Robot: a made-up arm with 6 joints.
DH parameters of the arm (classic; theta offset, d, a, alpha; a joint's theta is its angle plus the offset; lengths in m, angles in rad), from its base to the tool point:
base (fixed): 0 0 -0.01 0
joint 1: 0 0.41 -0.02 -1.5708
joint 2: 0.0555 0 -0.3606 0
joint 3: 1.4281 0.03 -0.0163 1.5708
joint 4: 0 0.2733 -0.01 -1.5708
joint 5: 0 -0.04 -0.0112 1.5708
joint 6: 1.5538 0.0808 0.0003 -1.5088
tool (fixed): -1.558 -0.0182 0 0
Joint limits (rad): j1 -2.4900..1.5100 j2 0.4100..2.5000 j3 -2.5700..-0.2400 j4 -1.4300..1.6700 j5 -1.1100..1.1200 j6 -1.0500..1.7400
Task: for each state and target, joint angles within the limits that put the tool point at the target. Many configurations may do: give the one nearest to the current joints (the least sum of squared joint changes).
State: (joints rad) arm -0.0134 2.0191 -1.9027 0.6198 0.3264 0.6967
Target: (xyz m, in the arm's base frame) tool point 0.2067 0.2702 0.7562
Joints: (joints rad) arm 0.8035 1.5847 -1.5434 0.7165 0.5670 0.6777
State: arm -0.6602 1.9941 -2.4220 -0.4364 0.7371 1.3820
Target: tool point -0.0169 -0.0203 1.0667
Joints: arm -0.7221 1.3085 -2.5165 -0.6096 1.0238 1.2997
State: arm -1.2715 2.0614 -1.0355 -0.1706 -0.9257 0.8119
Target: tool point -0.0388 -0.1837 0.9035
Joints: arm -1.7380 1.2657 -1.3418 0.0109 -1.0457 0.7996
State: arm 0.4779 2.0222 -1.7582 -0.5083 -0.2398 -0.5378
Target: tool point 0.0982 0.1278 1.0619
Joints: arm 0.7983 1.4651 -2.1254 -0.6378 -0.3850 -0.5411
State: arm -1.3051 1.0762 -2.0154 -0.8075 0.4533 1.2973
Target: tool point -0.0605 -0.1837 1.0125
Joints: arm -1.8188 1.4198 -2.0701 -0.8172 0.5296 1.2727
